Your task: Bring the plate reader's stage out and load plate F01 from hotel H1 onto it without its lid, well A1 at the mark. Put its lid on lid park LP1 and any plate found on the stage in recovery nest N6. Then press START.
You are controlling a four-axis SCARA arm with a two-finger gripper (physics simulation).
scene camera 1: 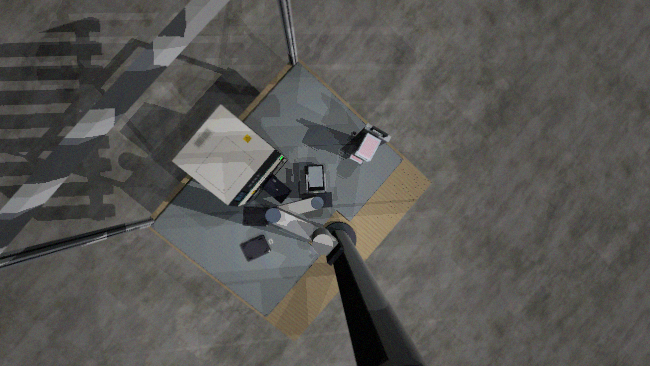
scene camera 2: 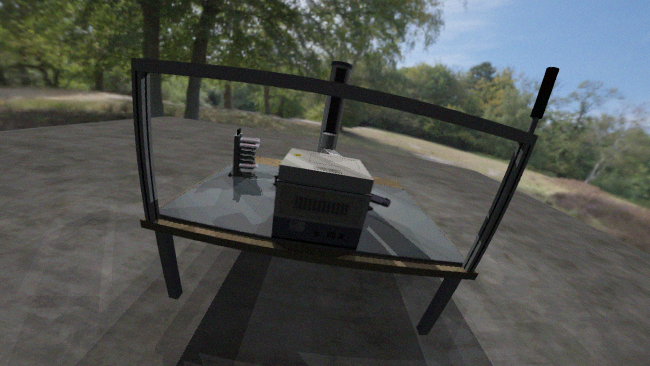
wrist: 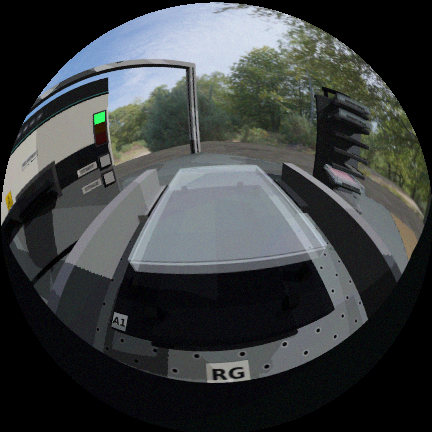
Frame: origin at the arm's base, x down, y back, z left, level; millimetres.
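Seen in the pictures: gripper, between the fingertips: [scene camera 1: 315, 174] [wrist: 220, 173].
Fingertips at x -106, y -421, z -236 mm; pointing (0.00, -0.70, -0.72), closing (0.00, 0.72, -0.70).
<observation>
Offsets run from my fingertips to a thing's top centre. "*": to the spot under its first point.
My gripper [scene camera 1: 315, 178] [wrist: 220, 173] is shut on a clear lid {dx +5, dy +11, dz +11 mm} [wrist: 220, 230], held level between its fingers above the black nest marked RG {dx +24, dy +12, dz +22 mm} [wrist: 225, 310], whose A1 mark shows at the left. No wells show under the lid. The plate reader {dx -211, dy -386, dz +228 mm} [scene camera 1: 220, 155] [scene camera 2: 322, 205] [wrist: 60, 135] shows a green light, with the START button {dx -32, dy -200, dz +63 mm} [wrist: 104, 161] above the STAGE button {dx +0, dy -200, dz +63 mm} [wrist: 109, 178]. A dark tray-like part {* dx -42, dy -121, dz +213 mm} [scene camera 1: 276, 187] lies at the reader's front; I cannot make out a plate on it. The hotel [scene camera 2: 237, 155] [wrist: 323, 135] stands at the right in the wrist view. Plate labels are unreadable.
A pink-topped plate {dx -155, dy +121, dz -298 mm} [scene camera 1: 368, 146] is at the hotel's top, and another pink plate {dx +23, dy +122, dz -296 mm} [wrist: 342, 175] sits low in it. Two dark holders {* dx +84, dy -118, dz +476 mm} [scene camera 1: 254, 216] {* dx +82, dy +26, dz +634 mm} [scene camera 1: 255, 248] are near the arm [scene camera 1: 295, 225]; their labels are unreadable. Frame posts {dx -474, dy -603, dz -469 mm} [scene camera 1: 288, 32] [scene camera 2: 145, 145] rise at the table's corners.
</observation>
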